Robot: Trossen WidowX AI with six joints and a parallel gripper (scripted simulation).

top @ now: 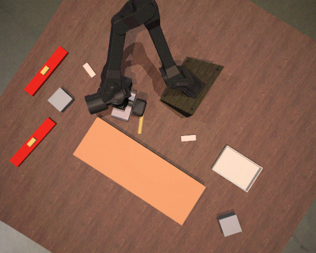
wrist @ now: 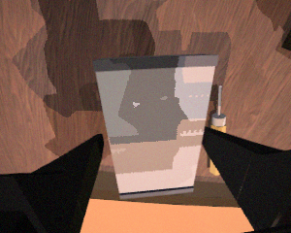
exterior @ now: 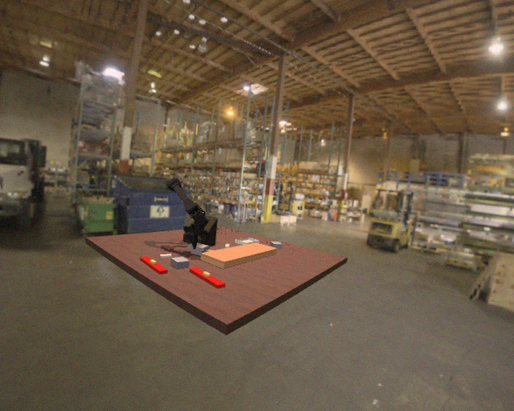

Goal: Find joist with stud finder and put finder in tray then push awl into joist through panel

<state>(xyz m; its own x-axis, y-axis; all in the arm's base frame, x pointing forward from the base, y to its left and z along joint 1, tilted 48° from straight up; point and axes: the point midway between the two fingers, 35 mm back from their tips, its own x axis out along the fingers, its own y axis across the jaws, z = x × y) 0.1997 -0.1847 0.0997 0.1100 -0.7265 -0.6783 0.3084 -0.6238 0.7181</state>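
The awl is 1 cm behind my gripper tip, 8 cm to the left of it and 3 cm below it. The rest, counted from my gripper tip: grey stud finder (1 cm ahead, 1 cm to the left, 3 cm below); then white tray (5 cm behind, 53 cm to the left, 3 cm below).
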